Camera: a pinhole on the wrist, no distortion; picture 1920 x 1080 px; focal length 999.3 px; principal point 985.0 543.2 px. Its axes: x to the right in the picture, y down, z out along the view. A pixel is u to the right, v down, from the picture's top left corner.
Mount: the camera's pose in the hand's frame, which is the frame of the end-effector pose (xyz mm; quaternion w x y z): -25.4 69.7 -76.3 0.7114 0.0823 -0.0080 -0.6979
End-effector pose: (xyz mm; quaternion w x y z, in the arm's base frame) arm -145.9 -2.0 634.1 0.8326 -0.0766 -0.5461 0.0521
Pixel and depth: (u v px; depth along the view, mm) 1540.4 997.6 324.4
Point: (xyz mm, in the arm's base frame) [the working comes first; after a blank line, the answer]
In the camera's frame: 180.3 147.5 324.4

-335.5 -110.0 832.1
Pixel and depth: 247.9 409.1 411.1
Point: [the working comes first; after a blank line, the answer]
In the camera's frame: -303.2 -55.2 411.1

-526.8 320.5 586.3
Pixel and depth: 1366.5 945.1 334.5
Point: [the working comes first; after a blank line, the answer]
In the camera's frame: 127.7 134.5 334.5

-354.5 -61.5 814.1
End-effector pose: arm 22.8 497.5 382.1 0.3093 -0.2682 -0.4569 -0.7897
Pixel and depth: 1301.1 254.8 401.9
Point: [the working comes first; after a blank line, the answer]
In the camera's frame: 127.1 -116.0 401.9

115.0 841.9 321.5
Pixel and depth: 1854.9 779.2 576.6
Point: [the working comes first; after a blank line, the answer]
In the camera's frame: 501.9 136.2 576.6

-304.3 1083.0 346.5
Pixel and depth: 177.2 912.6 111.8
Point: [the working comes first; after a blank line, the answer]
In the camera's frame: -90.4 41.3 111.8

139.0 482.9 485.2
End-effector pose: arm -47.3 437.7 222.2 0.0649 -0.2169 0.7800 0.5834
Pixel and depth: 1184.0 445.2 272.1
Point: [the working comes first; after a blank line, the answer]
In the camera's frame: 54.2 -26.7 272.1

6.6 628.7 183.6
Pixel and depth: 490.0 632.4 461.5
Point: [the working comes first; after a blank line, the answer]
In the camera's frame: -228.6 41.2 461.5

-168.5 889.1 331.9
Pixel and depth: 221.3 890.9 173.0
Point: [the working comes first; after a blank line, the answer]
In the camera's frame: -132.2 60.2 173.0

-149.0 585.3 344.9
